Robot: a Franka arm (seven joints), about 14 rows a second.
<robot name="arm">
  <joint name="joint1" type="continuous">
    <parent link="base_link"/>
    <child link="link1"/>
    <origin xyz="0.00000 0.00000 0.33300" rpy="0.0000 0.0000 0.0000"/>
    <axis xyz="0 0 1"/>
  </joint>
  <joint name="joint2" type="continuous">
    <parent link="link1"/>
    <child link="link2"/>
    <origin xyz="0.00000 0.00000 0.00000" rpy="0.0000 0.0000 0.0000"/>
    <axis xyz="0 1 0"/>
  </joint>
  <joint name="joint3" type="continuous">
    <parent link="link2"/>
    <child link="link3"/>
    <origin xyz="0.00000 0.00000 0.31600" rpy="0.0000 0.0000 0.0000"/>
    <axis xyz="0 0 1"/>
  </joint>
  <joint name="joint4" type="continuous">
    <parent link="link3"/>
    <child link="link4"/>
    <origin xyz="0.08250 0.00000 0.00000" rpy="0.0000 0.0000 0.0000"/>
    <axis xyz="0 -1 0"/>
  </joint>
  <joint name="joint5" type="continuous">
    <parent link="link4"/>
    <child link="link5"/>
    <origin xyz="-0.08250 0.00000 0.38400" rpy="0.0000 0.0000 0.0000"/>
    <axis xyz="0 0 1"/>
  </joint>
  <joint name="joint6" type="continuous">
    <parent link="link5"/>
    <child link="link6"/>
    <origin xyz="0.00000 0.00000 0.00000" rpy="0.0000 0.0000 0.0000"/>
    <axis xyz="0 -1 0"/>
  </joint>
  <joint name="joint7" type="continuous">
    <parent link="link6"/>
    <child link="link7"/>
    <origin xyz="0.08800 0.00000 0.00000" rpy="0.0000 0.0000 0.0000"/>
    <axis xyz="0 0 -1"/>
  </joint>
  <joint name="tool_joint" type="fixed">
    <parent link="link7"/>
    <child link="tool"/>
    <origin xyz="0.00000 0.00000 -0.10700" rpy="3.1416 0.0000 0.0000"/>
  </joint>
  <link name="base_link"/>
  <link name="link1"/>
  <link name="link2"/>
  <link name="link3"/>
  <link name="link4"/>
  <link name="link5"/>
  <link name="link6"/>
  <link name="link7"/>
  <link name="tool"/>
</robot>
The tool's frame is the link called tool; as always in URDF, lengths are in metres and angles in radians. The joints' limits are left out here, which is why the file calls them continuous.
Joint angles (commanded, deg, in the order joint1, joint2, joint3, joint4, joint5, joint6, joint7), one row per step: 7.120 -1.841 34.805 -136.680 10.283 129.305 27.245; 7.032 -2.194 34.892 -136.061 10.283 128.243 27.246; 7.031 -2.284 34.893 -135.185 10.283 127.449 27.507; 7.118 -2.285 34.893 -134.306 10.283 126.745 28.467; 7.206 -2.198 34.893 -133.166 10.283 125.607 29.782; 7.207 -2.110 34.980 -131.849 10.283 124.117 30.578; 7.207 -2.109 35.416 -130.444 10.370 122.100 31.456; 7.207 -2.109 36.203 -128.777 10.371 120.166 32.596; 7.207 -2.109 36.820 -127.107 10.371 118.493 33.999; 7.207 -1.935 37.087 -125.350 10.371 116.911 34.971; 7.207 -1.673 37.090 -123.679 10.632 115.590 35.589; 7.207 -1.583 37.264 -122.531 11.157 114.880 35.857; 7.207 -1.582 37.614 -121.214 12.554 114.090 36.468; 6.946 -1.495 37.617 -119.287 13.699 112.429 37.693; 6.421 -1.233 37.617 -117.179 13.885 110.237 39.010; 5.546 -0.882 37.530 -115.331 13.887 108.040 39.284
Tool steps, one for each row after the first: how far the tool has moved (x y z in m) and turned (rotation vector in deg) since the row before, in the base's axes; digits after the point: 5 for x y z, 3 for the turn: 0.00077 0.00133 0.00541 -0.147 0.057 0.124; 0.00218 0.00256 0.00586 0.107 -0.086 -0.154; 0.00178 0.00316 0.00544 0.044 -0.054 -0.766; 0.00198 0.00364 0.00621 -0.095 0.204 -1.060; 0.00195 0.00383 0.00710 -0.111 0.341 -0.500; -0.00094 0.00572 0.00772 -0.333 0.654 -0.219; -0.00222 0.00875 0.00984 -0.231 0.345 -0.068; -0.00108 0.00778 0.01037 -0.126 0.135 -0.521; 0.00142 0.00580 0.01013 0.049 0.164 -0.451; 0.00302 0.00415 0.00938 0.365 0.255 -0.538; 0.00087 0.00432 0.00742 0.621 0.136 -0.244; -0.00079 0.00650 0.00948 1.178 0.541 -0.812; 0.00348 0.00316 0.01270 0.808 0.788 -1.676; 0.00551 0.00027 0.01214 -0.035 0.675 -1.428; 0.00787 -0.00384 0.00948 -0.130 0.741 -0.756
